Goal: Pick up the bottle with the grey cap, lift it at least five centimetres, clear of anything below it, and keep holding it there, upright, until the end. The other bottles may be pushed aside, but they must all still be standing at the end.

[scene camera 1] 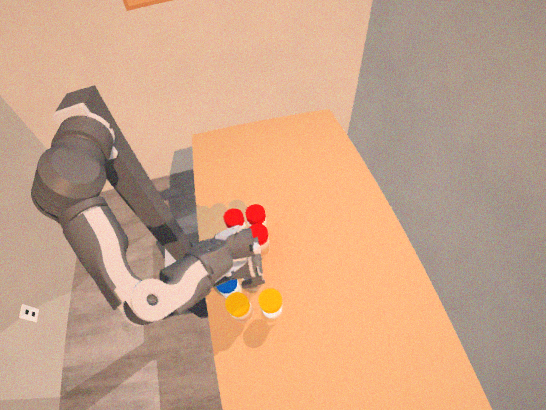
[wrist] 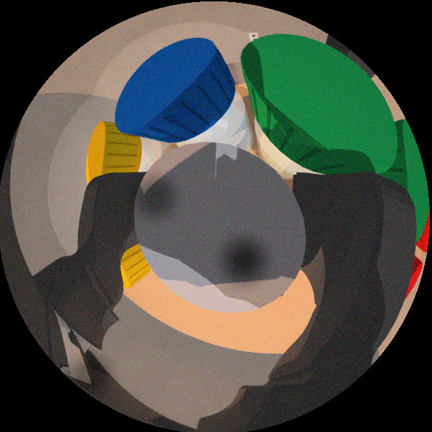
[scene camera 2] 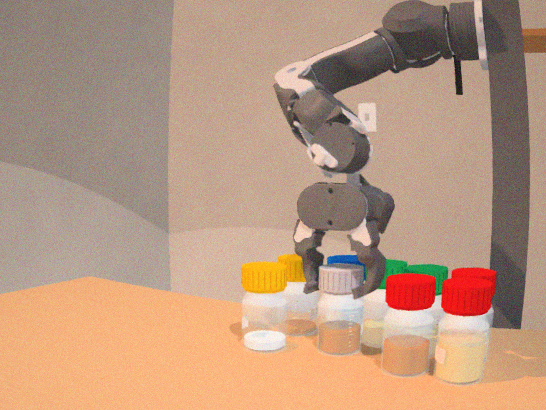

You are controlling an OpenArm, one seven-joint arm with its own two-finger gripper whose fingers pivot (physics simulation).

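The bottle with the grey cap (scene camera 2: 341,279) (wrist: 220,225) stands upright on the table (scene camera 2: 125,350), with brown contents low inside. My gripper (scene camera 1: 255,264) (scene camera 2: 335,291) (wrist: 226,227) points down over it and is shut on it, one finger on each side of the grey cap. In the wrist view the cap fills the space between the fingers. The bottle's body is hidden there, and the arm hides most of the bottle in scene camera 1.
Upright bottles stand close around: two yellow-capped (scene camera 2: 264,277) (scene camera 2: 291,267) on one side, a blue-capped (scene camera 2: 345,259) (wrist: 175,90) and green-capped (scene camera 2: 430,272) (wrist: 320,100) behind, and red-capped ones (scene camera 2: 410,291) (scene camera 2: 467,296) (scene camera 1: 234,217) on the other side. The table edge (scene camera 1: 216,360) runs near the arm.
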